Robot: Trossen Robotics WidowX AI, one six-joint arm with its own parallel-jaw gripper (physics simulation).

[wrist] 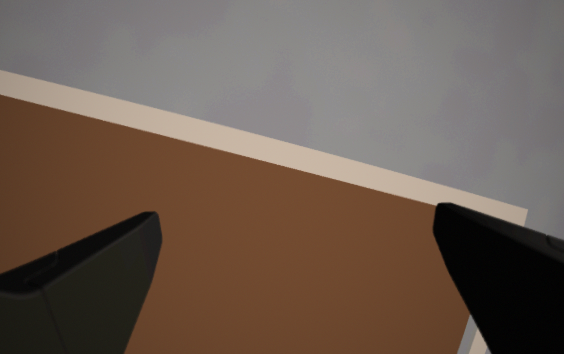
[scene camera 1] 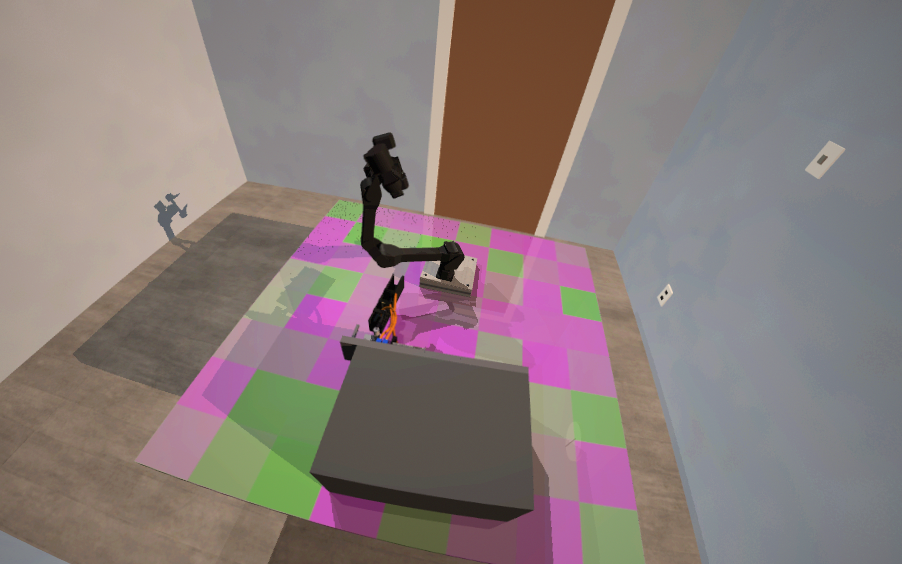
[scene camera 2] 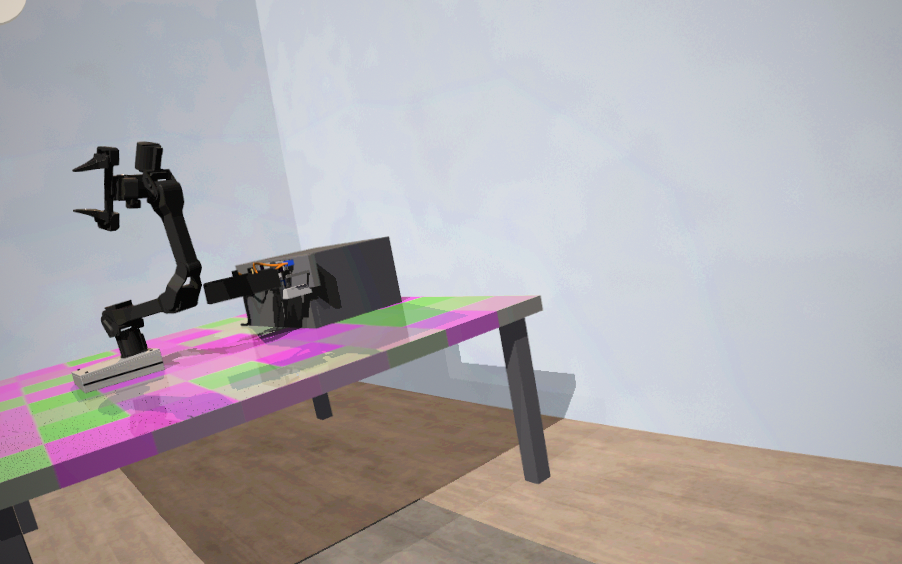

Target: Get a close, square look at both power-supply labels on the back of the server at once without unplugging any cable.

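Seen in the pictures: gripper, between the fingertips: (wrist: 298, 222) (scene camera 1: 391, 152) (scene camera 2: 73, 190); arm's base, origin of its link: (scene camera 1: 445, 274) (scene camera 2: 134, 354).
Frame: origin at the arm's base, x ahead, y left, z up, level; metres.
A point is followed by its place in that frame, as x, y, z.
Note:
The server (scene camera 1: 432, 425) @(0.635, 0.085, 0.159) (scene camera 2: 359, 279) @(0.646, -0.135, 0.053) is a dark grey box on the table, its back side facing the arm's base. Orange cables (scene camera 1: 393, 317) @(0.342, -0.097, 0.113) (scene camera 2: 266, 265) @(0.392, -0.080, 0.151) and a black cable arm (scene camera 1: 385, 304) @(0.334, -0.123, 0.154) (scene camera 2: 240, 285) @(0.280, -0.150, 0.118) stick out from that back side. The power-supply labels cannot be made out in any view. My gripper (scene camera 2: 73, 190) @(-0.091, -0.246, 0.411) (wrist: 298, 222) @(-0.091, -0.246, 0.411) is open and empty, raised high above the table and pointing away from the server. In the wrist view its two fingers stand wide apart in front of the brown door.
The arm's white base (scene camera 1: 449, 276) @(0.021, 0.020, 0.015) (scene camera 2: 119, 370) @(-0.060, -0.091, -0.018) stands on the chequered pink and green table (scene camera 1: 279, 472) @(0.776, -0.263, -0.048) (scene camera 2: 359, 369) @(0.303, -0.645, -0.066). The brown door (scene camera 1: 525, 99) (wrist: 280, 250) with its pale frame is behind the arm. A grey mat (scene camera 1: 192, 292) lies on the floor beside the table.

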